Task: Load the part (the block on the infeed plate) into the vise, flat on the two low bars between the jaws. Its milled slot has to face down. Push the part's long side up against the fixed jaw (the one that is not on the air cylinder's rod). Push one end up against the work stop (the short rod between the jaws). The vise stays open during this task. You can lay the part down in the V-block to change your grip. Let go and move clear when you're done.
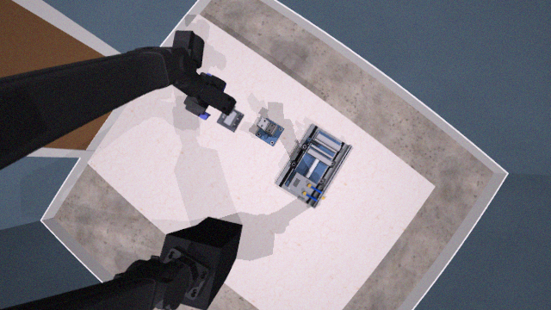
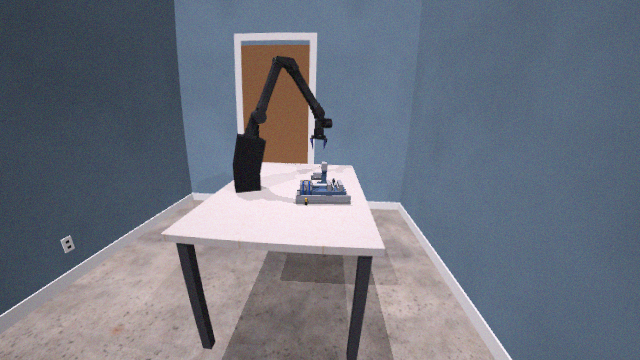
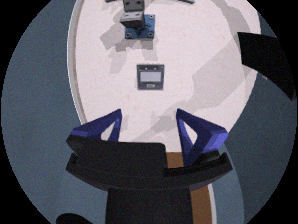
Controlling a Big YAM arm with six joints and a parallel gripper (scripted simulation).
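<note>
My gripper is now 20 cm above the part. The rest, counted from my hand: dark square plate (1 cm to the left, 23 cm below).
</note>
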